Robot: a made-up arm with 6 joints.
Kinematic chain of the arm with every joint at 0, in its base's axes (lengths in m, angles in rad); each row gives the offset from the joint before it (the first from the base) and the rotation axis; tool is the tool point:
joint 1: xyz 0 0 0.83 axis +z
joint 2: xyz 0.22 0 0 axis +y
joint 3: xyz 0 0 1.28 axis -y
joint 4: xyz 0 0 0.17 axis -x
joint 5: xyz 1.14 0 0 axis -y
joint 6: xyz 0.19 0 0 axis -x
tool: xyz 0 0 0
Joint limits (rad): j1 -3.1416..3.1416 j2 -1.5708..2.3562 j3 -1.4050..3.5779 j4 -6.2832..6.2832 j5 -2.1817..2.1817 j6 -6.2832..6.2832
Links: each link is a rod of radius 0.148 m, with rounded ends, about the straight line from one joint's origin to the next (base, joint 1, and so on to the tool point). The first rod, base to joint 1, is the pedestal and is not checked.
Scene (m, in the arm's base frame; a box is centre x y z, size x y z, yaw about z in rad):
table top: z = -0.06
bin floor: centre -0.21 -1.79 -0.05 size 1.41 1 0.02 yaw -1
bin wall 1: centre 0.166 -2.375 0.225 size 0.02 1 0.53 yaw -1
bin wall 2: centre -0.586 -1.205 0.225 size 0.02 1 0.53 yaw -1
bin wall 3: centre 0.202 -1.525 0.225 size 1.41 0.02 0.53 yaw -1
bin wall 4: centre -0.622 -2.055 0.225 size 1.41 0.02 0.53 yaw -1
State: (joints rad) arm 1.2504 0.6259 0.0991 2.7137 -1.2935 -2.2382
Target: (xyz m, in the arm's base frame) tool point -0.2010 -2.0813 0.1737
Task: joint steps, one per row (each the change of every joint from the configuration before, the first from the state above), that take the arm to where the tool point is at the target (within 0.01 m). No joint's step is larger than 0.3 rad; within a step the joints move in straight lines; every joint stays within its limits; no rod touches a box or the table.
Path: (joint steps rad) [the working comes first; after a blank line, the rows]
Joints at the target: -1.6160 1.2559 -0.0196 2.5123 -1.2674 -2.2382
Straight joint move there: touches bin wall 1, bin wall 3.

1: -0.2864 0.0238 -0.0250 -0.0222 -0.0036 0.0000
2: -0.2864 0.0238 -0.0250 -0.0222 -0.0036 0.0000
3: -0.2864 0.0238 -0.0250 -0.0222 -0.0036 0.0000
4: -0.2864 0.0238 -0.0250 -0.0222 -0.0036 0.0000
5: -0.2864 0.0238 -0.0251 -0.0222 -0.0036 0.0000
6: -0.2864 0.0238 -0.0250 -0.0222 -0.0036 0.0000
7: -0.2864 0.0238 -0.0250 -0.0222 -0.0036 0.0000
8: -0.2864 0.0238 -0.0250 -0.0222 -0.0036 0.0000
9: -0.2864 0.0238 -0.0250 -0.0222 -0.0036 0.0000
10: -0.2865 0.0238 -0.0250 -0.0222 -0.0036 0.0000
11: -0.0011 0.1960 0.0657 0.0103 0.0310 0.0000
12: -0.0012 0.1960 0.0657 0.0103 0.0311 0.0000

